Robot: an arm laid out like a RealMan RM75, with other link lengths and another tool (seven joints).
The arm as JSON. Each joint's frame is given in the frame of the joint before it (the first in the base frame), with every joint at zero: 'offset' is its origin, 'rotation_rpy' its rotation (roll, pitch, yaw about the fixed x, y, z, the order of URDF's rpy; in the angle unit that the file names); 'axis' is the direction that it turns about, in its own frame. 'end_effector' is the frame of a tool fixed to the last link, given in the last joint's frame.
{
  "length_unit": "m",
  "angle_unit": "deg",
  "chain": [
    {
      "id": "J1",
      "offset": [
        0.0,
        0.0,
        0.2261
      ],
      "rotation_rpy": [
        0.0,
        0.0,
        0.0
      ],
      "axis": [
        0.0,
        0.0,
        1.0
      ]
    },
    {
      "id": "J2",
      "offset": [
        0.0,
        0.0,
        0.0
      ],
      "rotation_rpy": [
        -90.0,
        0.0,
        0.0
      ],
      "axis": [
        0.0,
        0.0,
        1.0
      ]
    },
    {
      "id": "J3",
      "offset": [
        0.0,
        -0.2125,
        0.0
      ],
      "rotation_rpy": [
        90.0,
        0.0,
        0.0
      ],
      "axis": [
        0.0,
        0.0,
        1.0
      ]
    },
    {
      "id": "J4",
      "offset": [
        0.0,
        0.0,
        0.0
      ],
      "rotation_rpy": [
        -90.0,
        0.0,
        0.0
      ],
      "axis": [
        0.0,
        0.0,
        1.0
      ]
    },
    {
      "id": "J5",
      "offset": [
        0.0,
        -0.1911,
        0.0
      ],
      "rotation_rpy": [
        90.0,
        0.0,
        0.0
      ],
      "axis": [
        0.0,
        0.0,
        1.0
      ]
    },
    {
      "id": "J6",
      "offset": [
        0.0,
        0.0,
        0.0
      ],
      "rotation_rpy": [
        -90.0,
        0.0,
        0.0
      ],
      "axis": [
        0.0,
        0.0,
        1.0
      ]
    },
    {
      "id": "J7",
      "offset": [
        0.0,
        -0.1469,
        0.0
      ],
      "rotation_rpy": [
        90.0,
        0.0,
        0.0
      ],
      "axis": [
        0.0,
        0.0,
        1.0
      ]
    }
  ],
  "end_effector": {
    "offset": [
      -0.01,
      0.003,
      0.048
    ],
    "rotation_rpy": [
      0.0,
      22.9,
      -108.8
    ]
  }
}
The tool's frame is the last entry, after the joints.
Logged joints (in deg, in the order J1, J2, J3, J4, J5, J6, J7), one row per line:
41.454 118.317 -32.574 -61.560 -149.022 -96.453 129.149
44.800 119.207 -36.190 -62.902 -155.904 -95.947 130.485
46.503 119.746 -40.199 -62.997 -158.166 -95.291 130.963
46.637 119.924 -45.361 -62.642 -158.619 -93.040 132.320
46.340 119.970 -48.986 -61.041 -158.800 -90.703 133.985
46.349 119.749 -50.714 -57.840 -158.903 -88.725 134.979
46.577 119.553 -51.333 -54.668 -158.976 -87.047 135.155
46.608 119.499 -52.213 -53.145 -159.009 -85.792 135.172
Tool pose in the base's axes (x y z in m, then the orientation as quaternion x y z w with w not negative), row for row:
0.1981 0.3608 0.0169 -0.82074 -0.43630 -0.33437 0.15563
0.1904 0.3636 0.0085 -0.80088 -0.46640 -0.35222 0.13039
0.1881 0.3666 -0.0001 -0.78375 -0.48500 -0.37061 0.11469
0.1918 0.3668 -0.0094 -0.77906 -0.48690 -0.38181 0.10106
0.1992 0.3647 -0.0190 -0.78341 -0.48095 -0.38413 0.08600
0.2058 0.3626 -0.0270 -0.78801 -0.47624 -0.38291 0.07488
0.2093 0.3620 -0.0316 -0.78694 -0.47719 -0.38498 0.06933
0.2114 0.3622 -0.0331 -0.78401 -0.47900 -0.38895 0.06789
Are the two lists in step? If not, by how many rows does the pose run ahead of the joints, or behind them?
The pose runs 1 row ahead of the joints: the pose in row i belongs to the joints in row i + 1.
